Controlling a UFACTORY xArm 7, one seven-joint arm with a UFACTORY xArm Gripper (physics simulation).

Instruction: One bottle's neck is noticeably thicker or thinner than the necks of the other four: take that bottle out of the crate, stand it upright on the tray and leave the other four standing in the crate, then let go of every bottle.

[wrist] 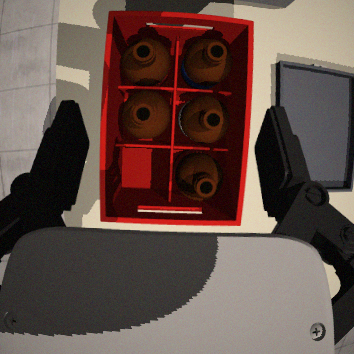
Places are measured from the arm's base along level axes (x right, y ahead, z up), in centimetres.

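Pixels of known places: gripper, fingertip midpoint: [171,121].
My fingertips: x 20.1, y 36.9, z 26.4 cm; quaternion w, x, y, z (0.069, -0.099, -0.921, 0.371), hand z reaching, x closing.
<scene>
Ahead of a thing's pixels: the offset from my fingertips to its top centre. "pt": to the spot under its first point. Level surfaces: height alone.
A red crate {dx -1.5, dy -0.1, dz -21.9 cm} [105,165] with six compartments stands below my gripper, seen from above. Five brown bottles stand in it: back left [145,62], back right [207,65], middle left [145,117], middle right [202,121] and front right [197,172]. The front left compartment is empty. All the necks point up towards the camera; from this angle I cannot tell surely which neck differs in thickness. The dark grey tray {pt dx -30.3, dy +6.5, dz -38.9 cm} [317,125] lies to the right of the crate, partly behind a finger and cut by the view's edge. My gripper [171,121] is open and empty, its fingers on either side of the crate's image.
The crate stands on a cream table top {dz -39.4 cm} [260,55]. Red dividers {pt dx -0.1, dy +7.9, dz -34.9 cm} [172,165] separate the bottles, and the crate's end walls have handle slots. A grey tiled floor [25,115] shows at the left. Dark shapes lie at the top edge of the view.
</scene>
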